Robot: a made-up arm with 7 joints.
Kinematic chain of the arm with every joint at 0, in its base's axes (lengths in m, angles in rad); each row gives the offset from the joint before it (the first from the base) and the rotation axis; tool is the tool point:
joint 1: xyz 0 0 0.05 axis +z
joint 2: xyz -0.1 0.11 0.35 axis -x
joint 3: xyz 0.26 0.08 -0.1 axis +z
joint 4: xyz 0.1 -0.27 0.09 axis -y
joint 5: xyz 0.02 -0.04 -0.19 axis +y
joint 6: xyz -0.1 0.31 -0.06 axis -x
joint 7: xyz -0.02 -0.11 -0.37 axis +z
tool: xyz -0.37 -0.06 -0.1
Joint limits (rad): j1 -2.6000..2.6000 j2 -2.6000..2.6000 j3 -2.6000..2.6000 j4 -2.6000..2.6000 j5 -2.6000..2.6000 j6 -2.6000..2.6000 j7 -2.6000..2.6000
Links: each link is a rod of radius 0.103 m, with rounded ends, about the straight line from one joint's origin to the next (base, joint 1, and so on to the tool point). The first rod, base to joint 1, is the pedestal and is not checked.
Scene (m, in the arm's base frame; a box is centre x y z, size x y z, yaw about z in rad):
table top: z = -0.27
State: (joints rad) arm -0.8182 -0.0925 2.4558 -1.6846 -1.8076 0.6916 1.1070
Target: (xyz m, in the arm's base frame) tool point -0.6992 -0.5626 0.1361
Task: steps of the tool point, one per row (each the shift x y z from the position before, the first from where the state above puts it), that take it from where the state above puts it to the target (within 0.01 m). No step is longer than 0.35 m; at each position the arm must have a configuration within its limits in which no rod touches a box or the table.
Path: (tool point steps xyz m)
1: -0.1437 -0.2993 -0.0551
2: -0.2451 -0.2336 -0.0449
3: -0.3167 -0.1319 -0.0328
4: -0.3460 -0.0082 -0.0186
5: -0.3259 0.1192 -0.0033
6: -0.2583 0.2304 0.0129

